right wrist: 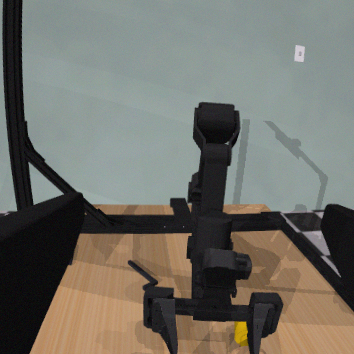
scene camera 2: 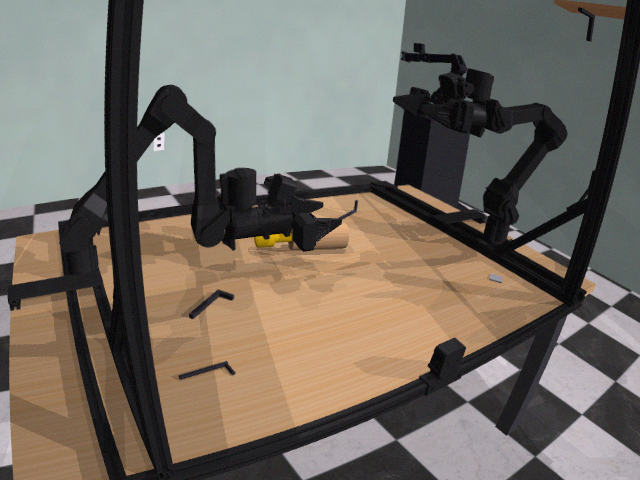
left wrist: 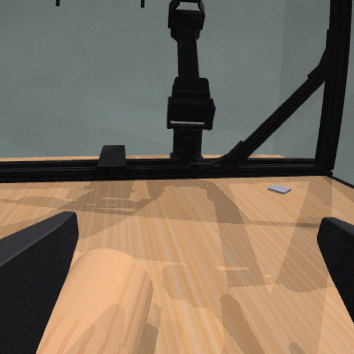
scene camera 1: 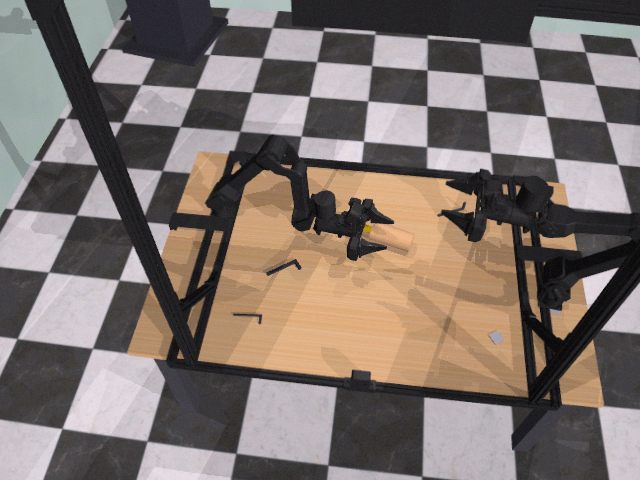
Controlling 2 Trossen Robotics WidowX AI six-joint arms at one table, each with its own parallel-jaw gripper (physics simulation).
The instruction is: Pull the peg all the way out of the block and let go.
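Places are measured from the left arm's base along level axes (x left, y up, z ahead), in metres.
Where they show: left gripper, fingertip midpoint: [scene camera 2: 332,212] [left wrist: 202,227] [scene camera 1: 390,234]; right gripper, fingertip midpoint: [right wrist: 207,211] [scene camera 2: 406,103] [scene camera 1: 443,196]; left arm's base, origin of the base link: [scene camera 2: 81,270] [scene camera 1: 223,212]; right arm's base, origin of the base link: [scene camera 2: 494,239] [left wrist: 186,157] [scene camera 1: 549,298].
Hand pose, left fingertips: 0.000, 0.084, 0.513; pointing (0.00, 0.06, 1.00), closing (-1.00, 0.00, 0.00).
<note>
Things, the pixels of their top centre, and the offset from my left fingertips, as dx, dy, dz. "pt": a spot on its surface instead. Level surfaces: height alone.
- block, middle of its top: [left wrist: 67,319] [scene camera 2: 319,224] [scene camera 1: 392,230] +0.054, -0.047, -0.001
- yellow peg, middle of its top: [right wrist: 249,342] [scene camera 2: 285,229] [scene camera 1: 368,225] +0.061, -0.057, -0.074
- table, its level: dy -0.103
- key, surface spot: [scene camera 2: 355,207] [scene camera 1: 463,206] pt +0.244, -0.090, +0.183
- small grey square, surface spot: [left wrist: 279,189] [scene camera 2: 492,277] [scene camera 1: 493,335] pt -0.170, -0.100, +0.330
The block [scene camera 1: 397,238] [scene camera 2: 336,239] [left wrist: 107,300] is a light wooden cylinder lying on the table. The yellow peg [scene camera 1: 367,228] [scene camera 2: 265,240] [right wrist: 241,333] sticks out of its left end in scene camera 2, wide head outward. My left gripper [scene camera 1: 388,235] [scene camera 2: 331,212] [left wrist: 202,227] is open and empty, low over the block and peg; in the left wrist view the block lies near the left-hand finger. The left arm hides part of the peg and block in scene camera 1. My right gripper [scene camera 1: 443,197] [scene camera 2: 408,103] is open and empty, high above the table at the right.
Two black L-shaped keys [scene camera 1: 283,267] [scene camera 1: 248,314] lie on the table [scene camera 1: 320,320], and another key [scene camera 1: 463,207] [scene camera 2: 355,207] lies near the back. A small grey square [scene camera 1: 496,337] [scene camera 2: 495,278] [left wrist: 279,189] lies at the right. Black frame rails border the table.
</note>
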